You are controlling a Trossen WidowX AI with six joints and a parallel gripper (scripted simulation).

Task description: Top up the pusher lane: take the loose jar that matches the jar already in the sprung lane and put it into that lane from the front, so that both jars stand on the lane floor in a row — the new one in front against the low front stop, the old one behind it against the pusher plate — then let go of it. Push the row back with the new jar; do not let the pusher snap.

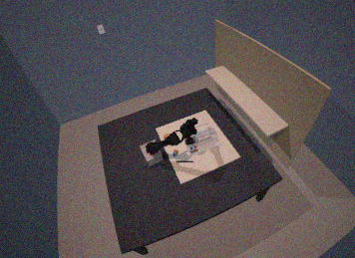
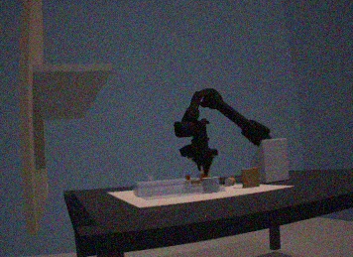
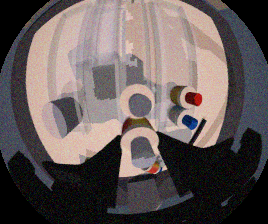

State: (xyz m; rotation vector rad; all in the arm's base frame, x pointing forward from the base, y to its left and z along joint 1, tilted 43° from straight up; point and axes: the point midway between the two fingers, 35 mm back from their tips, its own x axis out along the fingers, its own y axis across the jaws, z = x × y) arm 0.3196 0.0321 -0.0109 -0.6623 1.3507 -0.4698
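Right now the clear lane is 160 mm ahead of my gripper tip, 40 mm below it and 30 mm to the left of it. From my gripper tip the other things lie so: tan shelf wall 620 mm ahead, 340 mm above, 70 mm to the left.
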